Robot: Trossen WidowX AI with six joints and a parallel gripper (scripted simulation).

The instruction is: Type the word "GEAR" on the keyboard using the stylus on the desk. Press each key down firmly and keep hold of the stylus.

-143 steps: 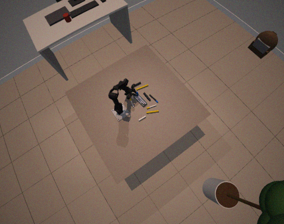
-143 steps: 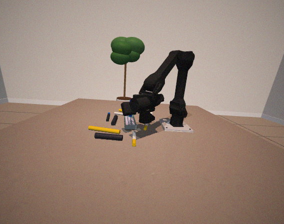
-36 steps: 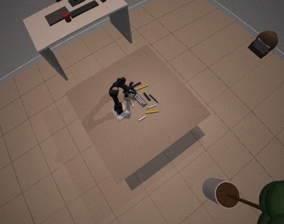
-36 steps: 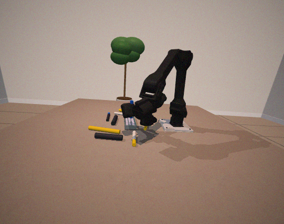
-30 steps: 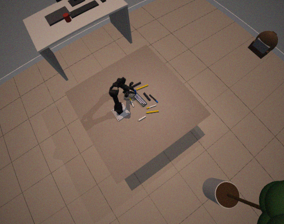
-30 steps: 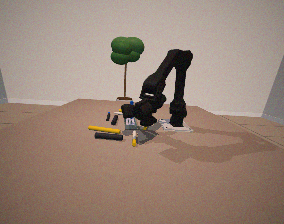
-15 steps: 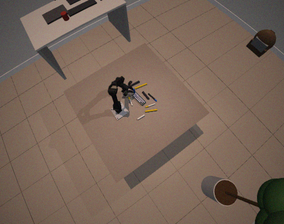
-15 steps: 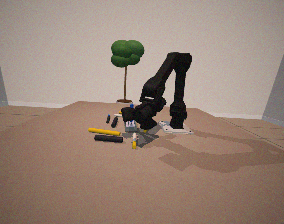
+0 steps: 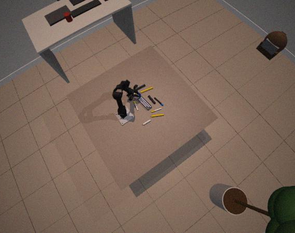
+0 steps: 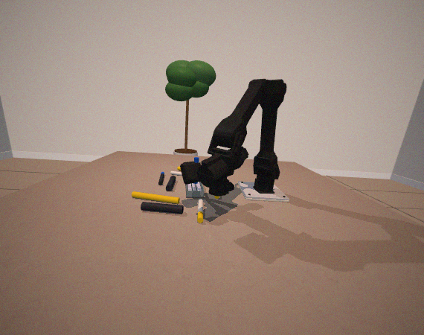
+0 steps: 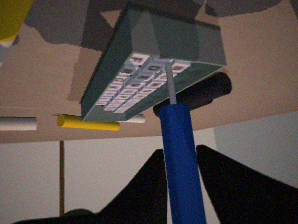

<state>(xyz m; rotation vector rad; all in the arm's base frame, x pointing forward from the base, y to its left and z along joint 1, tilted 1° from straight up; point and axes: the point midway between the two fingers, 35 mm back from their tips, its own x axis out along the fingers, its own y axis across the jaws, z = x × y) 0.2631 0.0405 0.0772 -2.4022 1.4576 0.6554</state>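
The yellow rod is 13 cm ahead of my gripper tip, 3 cm to the left of it and 7 cm below it. From my gripper tip the other things lie so: blue stylus: 1 cm below; then stylus tip: 5 cm below.
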